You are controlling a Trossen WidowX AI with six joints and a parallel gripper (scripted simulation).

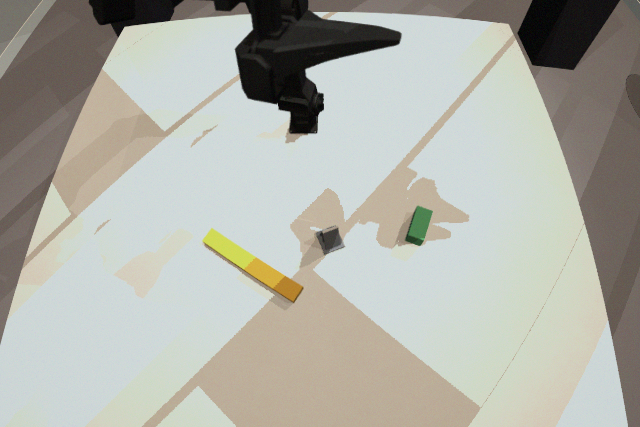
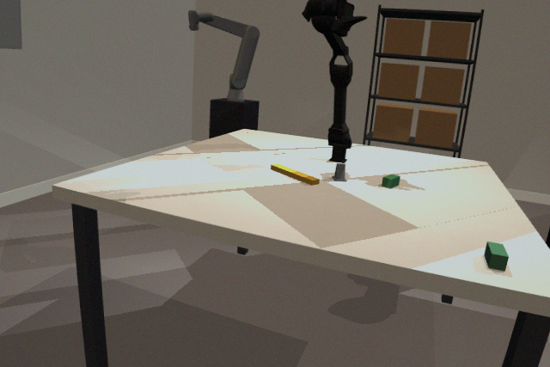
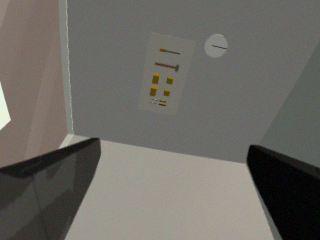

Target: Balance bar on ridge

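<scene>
Right now my gripper tip is 570 mm above the yellow bar, 190 mm to the left of it and 10 mm past it. Also, from my gripper tip: dark green cube (560 mm below, 390 mm to the left, 390 mm ahead); light green block (560 mm below, 130 mm to the left, 90 mm behind).
</scene>
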